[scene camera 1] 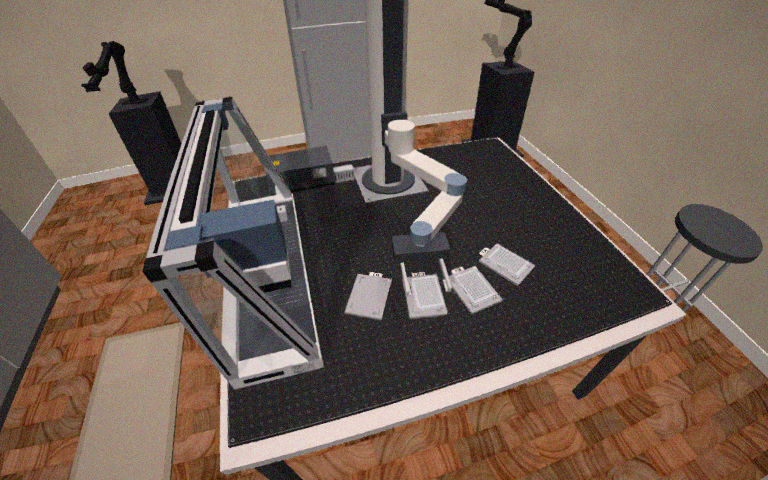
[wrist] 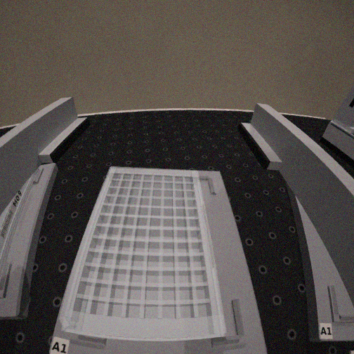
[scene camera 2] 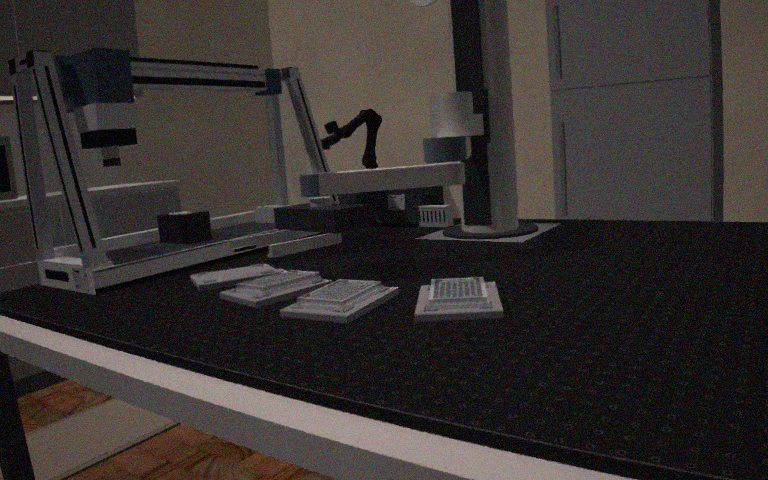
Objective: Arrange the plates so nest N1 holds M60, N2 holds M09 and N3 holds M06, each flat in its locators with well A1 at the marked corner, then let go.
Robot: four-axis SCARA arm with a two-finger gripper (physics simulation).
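Seen in the pictures: gripper, fingertip midpoint: point(scene camera 1: 429, 291) point(scene camera 2: 248, 248); arm's base, link origin: point(scene camera 1: 388, 181) point(scene camera 2: 490, 235).
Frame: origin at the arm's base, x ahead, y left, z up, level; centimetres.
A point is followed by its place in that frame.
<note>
My gripper point(scene camera 1: 425, 278) {x 74.6, y -9.8, z 10.1 cm} point(wrist: 163, 109) is open and empty, with its fingers wide apart above and either side of an unread plate point(scene camera 1: 427, 290) {x 69.3, y -7.7, z 3.6 cm} point(scene camera 2: 286, 278) {x 69.9, y -6.3, z 4.1 cm} point(wrist: 145, 245). That plate rests on the second nest from the left in scene camera 1, whose A1 mark point(wrist: 60, 346) shows at the near left corner in the wrist view. Plate M09 point(scene camera 1: 474, 284) {x 71.7, y 8.3, z 3.4 cm} point(scene camera 2: 345, 289) {x 71.5, y 8.1, z 3.7 cm} point(wrist: 16, 202) sits on the third nest. Another unread plate point(scene camera 1: 508, 260) {x 65.9, y 24.9, z 3.8 cm} point(scene camera 2: 458, 288) {x 65.7, y 25.0, z 3.7 cm} sits on the fourth nest. The leftmost nest point(scene camera 1: 367, 297) {x 65.5, y -27.1, z 2.5 cm} point(scene camera 2: 229, 275) {x 66.2, y -26.0, z 2.5 cm} point(wrist: 316, 280) is bare. Nest labels are too small to read.
A gantry frame point(scene camera 1: 180, 259) {x 84.2, y -63.9, z 51.3 cm} point(scene camera 2: 80, 186) {x 82.4, y -50.0, z 22.8 cm} stands left of the nests. A dark box point(scene camera 1: 305, 160) {x -9.8, y -36.6, z 12.8 cm} and a small white rack point(scene camera 1: 343, 168) {x -6.2, y -20.0, z 7.3 cm} stand at the back beside the arm's column point(scene camera 1: 374, 96) {x 3.8, y -6.5, z 43.4 cm} point(scene camera 2: 501, 141) {x 4.1, y 6.3, z 24.6 cm}. Neighbouring nests lie close on both sides of the fingers.
</note>
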